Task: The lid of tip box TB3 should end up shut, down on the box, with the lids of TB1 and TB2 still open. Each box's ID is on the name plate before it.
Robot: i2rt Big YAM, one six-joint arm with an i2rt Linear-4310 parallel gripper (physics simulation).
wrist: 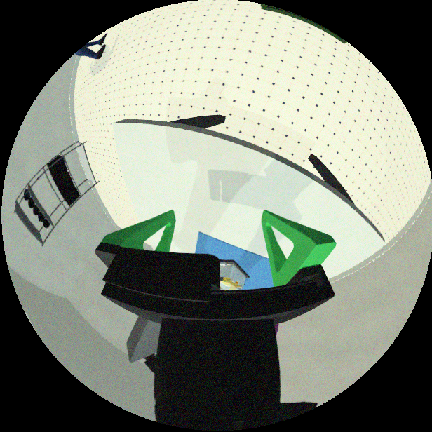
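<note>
My gripper (pixel 218 214) is open, its two green fingers wide apart with nothing between them. Beyond and below the fingertips, part of one tip box (pixel 234 272) shows between the black gripper body and the right finger. It has greyish, see-through walls, a dark edge and yellow tips inside. It is over the blue mat (pixel 210 243). The gripper body hides the rest of it. I cannot tell which ID this box has or how its lid stands. No name plate can be read, and the other two boxes cannot be made out.
The white table (pixel 150 165) reaches away to a dark far edge, with a dotted pale floor (pixel 280 65) beyond. A wire-frame rack with a black panel (pixel 64 180) stands at the left. Someone's dark blue legs (pixel 92 50) show at the upper left. A grey slab (pixel 142 337) shows at the lower left.
</note>
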